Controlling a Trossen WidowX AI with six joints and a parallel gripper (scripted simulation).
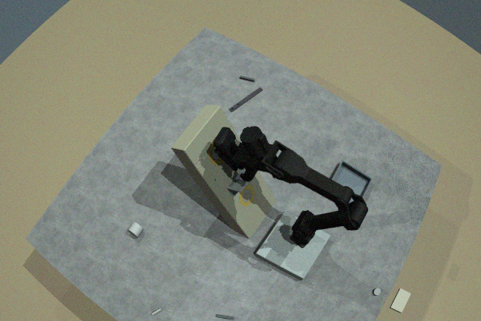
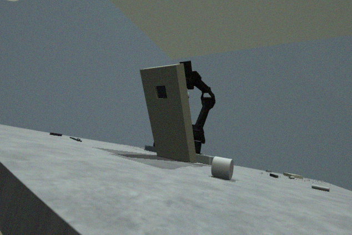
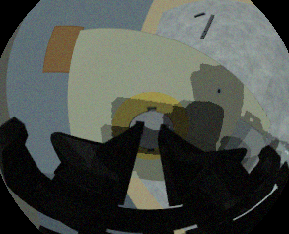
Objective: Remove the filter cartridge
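Now: the round filter cartridge 1 cm below my gripper tip and 1 cm ahead of it. The rest, counted from my gripper tip: grey tray (37 cm behind, 35 cm to the right, 27 cm below).
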